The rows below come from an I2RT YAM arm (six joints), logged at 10 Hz.
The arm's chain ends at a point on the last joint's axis. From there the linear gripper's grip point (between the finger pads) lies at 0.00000 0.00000 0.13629 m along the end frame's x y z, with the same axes.
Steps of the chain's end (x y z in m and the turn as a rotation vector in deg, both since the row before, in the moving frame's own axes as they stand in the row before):
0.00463 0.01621 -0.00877 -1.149 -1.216 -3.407
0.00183 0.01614 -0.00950 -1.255 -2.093 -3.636
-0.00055 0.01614 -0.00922 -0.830 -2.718 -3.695
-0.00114 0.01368 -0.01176 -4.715 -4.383 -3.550
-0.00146 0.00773 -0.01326 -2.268 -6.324 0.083
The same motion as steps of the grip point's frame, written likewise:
0.00182 0.01903 -0.00883 -1.149 -1.216 -3.407
-0.00305 0.01928 -0.00962 -1.255 -2.093 -3.636
-0.00694 0.01832 -0.00939 -0.830 -2.718 -3.695
-0.01119 0.02519 -0.01262 -4.715 -4.383 -3.550
-0.01647 0.01310 -0.01420 -2.268 -6.324 0.083

